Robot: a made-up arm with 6 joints. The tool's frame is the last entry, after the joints. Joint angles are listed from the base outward. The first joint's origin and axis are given. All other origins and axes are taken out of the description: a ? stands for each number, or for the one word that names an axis. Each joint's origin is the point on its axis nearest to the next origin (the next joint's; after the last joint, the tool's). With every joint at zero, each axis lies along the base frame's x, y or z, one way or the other. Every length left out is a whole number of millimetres.
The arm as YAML. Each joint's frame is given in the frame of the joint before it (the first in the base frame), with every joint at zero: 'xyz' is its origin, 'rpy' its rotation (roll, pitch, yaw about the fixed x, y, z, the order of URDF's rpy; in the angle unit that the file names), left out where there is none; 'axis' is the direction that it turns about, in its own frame. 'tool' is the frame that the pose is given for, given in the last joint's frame.
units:
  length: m
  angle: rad
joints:
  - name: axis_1
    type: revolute
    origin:
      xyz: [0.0, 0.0, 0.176]
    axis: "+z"
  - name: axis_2
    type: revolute
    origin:
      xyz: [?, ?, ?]
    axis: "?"
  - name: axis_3
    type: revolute
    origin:
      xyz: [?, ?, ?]
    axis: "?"
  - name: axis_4
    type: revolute
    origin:
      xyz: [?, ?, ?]
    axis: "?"
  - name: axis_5
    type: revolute
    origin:
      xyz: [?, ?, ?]
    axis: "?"
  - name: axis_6
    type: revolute
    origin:
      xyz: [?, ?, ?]
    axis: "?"
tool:
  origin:
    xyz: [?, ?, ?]
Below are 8 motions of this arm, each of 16 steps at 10 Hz.
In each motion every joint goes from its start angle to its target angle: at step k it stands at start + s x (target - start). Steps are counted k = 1, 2, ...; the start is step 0. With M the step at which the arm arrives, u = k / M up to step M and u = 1 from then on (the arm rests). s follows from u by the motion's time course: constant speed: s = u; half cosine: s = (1 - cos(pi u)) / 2; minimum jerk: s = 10 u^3 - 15 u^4 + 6 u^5.
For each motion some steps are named. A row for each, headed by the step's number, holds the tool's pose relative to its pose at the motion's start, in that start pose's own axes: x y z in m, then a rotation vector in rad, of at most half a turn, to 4 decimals.
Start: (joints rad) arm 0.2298 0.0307 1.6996 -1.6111 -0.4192 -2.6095
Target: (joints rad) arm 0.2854 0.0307 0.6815 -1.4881 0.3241 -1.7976
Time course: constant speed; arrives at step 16
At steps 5, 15, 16:
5: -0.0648 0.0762 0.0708 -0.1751 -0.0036 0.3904
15: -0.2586 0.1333 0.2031 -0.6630 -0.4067 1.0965
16: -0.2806 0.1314 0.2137 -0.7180 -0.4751 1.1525

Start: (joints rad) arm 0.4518 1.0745 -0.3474 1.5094 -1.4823 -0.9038
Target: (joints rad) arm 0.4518 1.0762 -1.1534 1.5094 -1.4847 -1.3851
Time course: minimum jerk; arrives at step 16
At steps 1, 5, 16:
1: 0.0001 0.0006 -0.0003 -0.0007 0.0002 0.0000
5: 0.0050 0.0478 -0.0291 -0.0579 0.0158 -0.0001
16: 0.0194 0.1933 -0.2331 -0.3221 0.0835 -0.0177

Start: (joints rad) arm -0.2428 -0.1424 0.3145 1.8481 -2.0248 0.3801
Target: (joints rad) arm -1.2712 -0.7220 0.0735 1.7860 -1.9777 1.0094
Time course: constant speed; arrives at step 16
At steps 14, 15, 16:
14: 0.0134 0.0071 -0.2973 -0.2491 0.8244 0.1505
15: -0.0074 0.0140 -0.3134 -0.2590 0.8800 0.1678
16: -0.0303 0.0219 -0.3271 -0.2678 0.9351 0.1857

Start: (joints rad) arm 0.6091 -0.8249 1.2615 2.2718 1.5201 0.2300
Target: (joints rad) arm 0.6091 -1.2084 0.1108 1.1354 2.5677 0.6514
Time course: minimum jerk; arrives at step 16
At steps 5, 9, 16:
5: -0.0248 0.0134 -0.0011 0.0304 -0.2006 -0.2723
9: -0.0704 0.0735 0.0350 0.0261 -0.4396 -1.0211
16: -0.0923 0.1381 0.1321 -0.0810 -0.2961 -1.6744

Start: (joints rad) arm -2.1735 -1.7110 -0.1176 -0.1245 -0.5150 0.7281
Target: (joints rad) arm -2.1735 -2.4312 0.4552 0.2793 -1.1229 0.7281
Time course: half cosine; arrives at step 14
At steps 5, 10, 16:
5: -0.1772 -0.0134 0.0353 -0.1067 -0.1155 -0.1612
10: -0.5444 0.0678 -0.0340 -0.1801 -0.2692 -0.5445
16: -0.6617 0.1311 -0.1053 -0.1544 -0.3160 -0.6904

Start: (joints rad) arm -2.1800 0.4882 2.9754 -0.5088 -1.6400 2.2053
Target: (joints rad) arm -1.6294 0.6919 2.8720 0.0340 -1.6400 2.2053
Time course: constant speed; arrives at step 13
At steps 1, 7, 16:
1: 0.0071 0.0148 0.0054 0.0415 0.0071 0.0118
7: 0.0577 0.0840 0.0584 0.2690 0.0137 0.1037
16: 0.1131 0.1124 0.1379 0.4470 -0.0363 0.2214

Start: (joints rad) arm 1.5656 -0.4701 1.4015 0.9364 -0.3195 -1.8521
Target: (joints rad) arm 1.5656 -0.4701 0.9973 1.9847 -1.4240 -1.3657
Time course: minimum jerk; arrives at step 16
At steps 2, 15, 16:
2: 0.0004 0.0010 -0.0022 -0.0254 -0.0063 -0.0206
15: 0.0124 0.0001 -0.2097 -1.4615 -0.6167 -1.0608
16: 0.0124 0.0000 -0.2102 -1.4641 -0.6188 -1.0626

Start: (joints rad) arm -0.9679 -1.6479 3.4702 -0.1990 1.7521 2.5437
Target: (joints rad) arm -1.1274 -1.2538 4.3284 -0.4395 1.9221 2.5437
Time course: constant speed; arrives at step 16
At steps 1, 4, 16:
1: 0.0121 -0.0122 -0.0052 -0.0025 0.0465 -0.0025
4: 0.0509 -0.0484 -0.0203 -0.0105 0.1857 -0.0108
16: 0.2398 -0.1839 -0.0781 -0.0438 0.7372 -0.0548

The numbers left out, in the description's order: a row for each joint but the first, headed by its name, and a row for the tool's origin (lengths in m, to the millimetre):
axis_2: xyz 0.0 0.0 0.0, axis +y
axis_3: xyz 0.0 0.0 0.575, axis -y
axis_4: xyz 0.351 0.0 0.0, axis -x
axis_5: xyz 0.0 -0.162 0.0, axis -y
axis_6: xyz 0.0 0.0 0.0, axis -x
tool: xyz 0.0 0.0 0.0

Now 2 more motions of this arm.
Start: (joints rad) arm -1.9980 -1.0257 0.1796 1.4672 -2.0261 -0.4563
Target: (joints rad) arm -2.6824 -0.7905 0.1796 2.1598 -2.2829 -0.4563
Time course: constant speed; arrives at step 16
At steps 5, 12, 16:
5: -0.1397 0.0541 -0.0316 0.1314 -0.0295 -0.4299
12: -0.2796 0.1958 -0.0661 0.3334 -0.0784 -1.0179
16: -0.3201 0.2975 -0.0763 0.4540 -0.1178 -1.3456

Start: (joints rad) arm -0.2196 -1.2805 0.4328 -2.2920 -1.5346 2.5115
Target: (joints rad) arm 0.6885 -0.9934 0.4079 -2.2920 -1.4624 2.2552
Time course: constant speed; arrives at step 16
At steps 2, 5, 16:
2: -0.0480 -0.0297 0.0011 0.0566 -0.0312 -0.1165
5: -0.1214 -0.0619 -0.0026 0.1480 -0.0905 -0.2855
16: -0.3545 -0.0679 -0.0643 0.5291 -0.4377 -0.8278

